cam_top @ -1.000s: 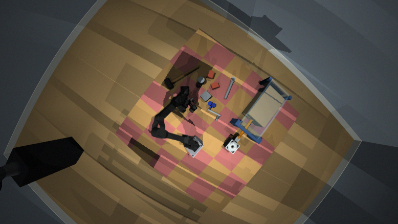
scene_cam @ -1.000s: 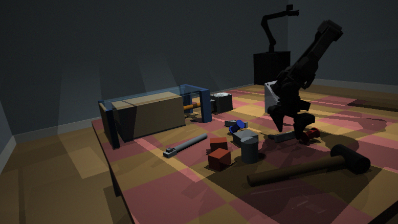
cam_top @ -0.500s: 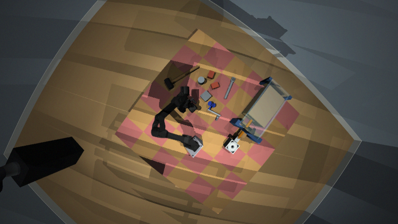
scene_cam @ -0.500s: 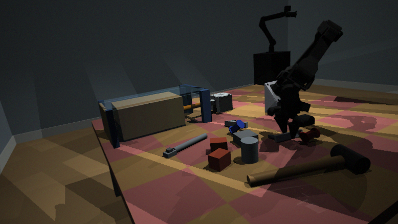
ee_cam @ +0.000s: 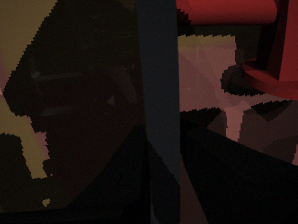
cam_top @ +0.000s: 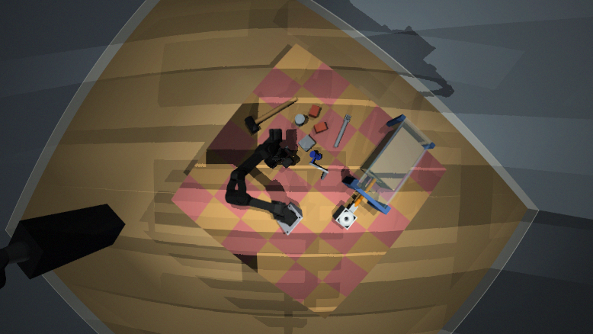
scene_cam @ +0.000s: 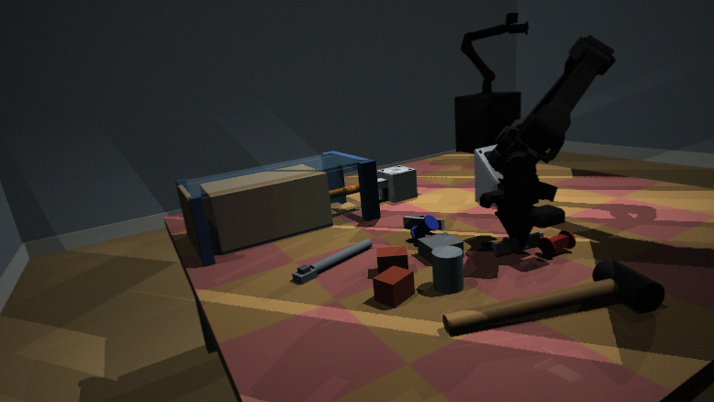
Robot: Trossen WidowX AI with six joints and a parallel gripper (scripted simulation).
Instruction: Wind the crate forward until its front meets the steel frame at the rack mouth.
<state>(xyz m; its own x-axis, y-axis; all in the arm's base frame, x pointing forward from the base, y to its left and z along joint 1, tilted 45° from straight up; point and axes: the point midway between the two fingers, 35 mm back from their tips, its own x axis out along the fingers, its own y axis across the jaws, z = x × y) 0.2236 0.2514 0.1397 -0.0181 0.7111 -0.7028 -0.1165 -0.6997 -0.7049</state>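
My gripper tip is now 50 mm past the red knob, 40 mm to the right of it and 10 mm below it. From my gripper tip the other things lie so: blue piece: 110 mm ahead, 170 mm to the right, 20 mm above; grey block: 140 mm ahead, 80 mm to the right, 10 mm above; grey crank arm: 10 mm behind, 10 mm to the left, 10 mm above.
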